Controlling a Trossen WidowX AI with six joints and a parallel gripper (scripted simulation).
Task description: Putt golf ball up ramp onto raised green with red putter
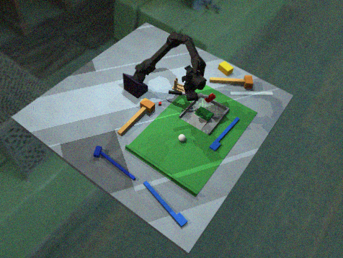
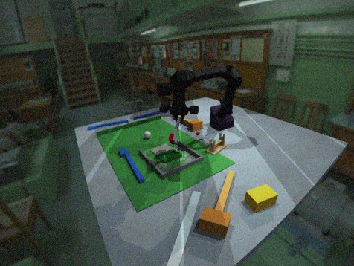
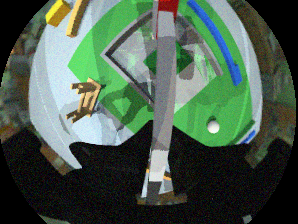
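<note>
My gripper tip is 20 mm to the right of the red putter, 20 mm below it and 20 mm short of it. The rest, counted from my gripper tip: tiny red cube 170 mm behind, 120 mm below, 50 mm to the right; green mat 120 mm below, 120 mm ahead, 80 mm to the right; white golf ball 200 mm to the right, 100 mm below, 100 mm ahead.
</note>
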